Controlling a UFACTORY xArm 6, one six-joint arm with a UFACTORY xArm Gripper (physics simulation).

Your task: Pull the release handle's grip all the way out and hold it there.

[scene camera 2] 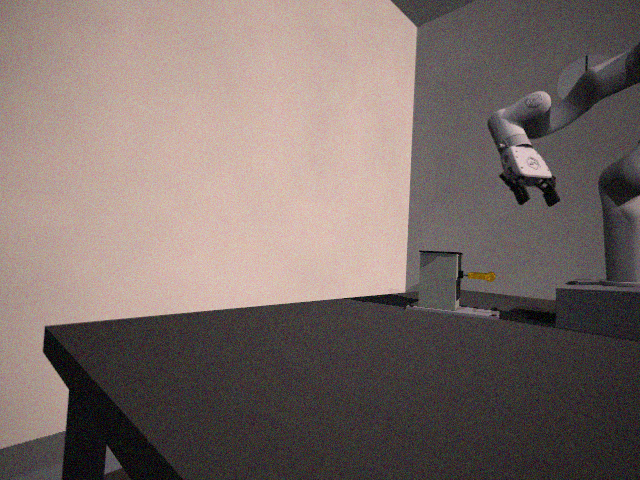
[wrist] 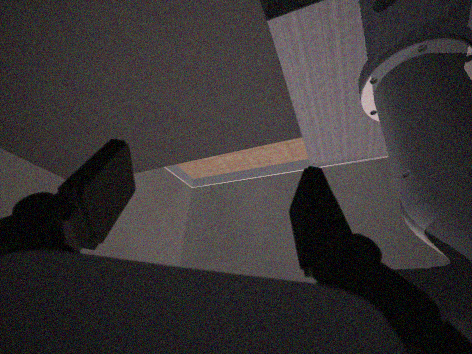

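The release handle's yellow grip point(scene camera 2: 481, 276) sticks out level to the right from a pale upright box point(scene camera 2: 438, 280) in the scene view. A thin rod joins the grip to a dark mount on the box's right side. My gripper point(scene camera 2: 537, 201) point(wrist: 215, 177) is open, with nothing between its fingers. It hangs high above the grip and to its right in the scene view, well apart from it. The grip and its box do not show in the wrist view.
The box stands on a light base plate point(scene camera 2: 478, 312) on the dark table point(scene camera 2: 336, 382). The arm's grey pedestal block point(scene camera 2: 594, 310) is at the right in the scene view. In the wrist view, the arm's round base point(wrist: 430, 125) stands at the right.
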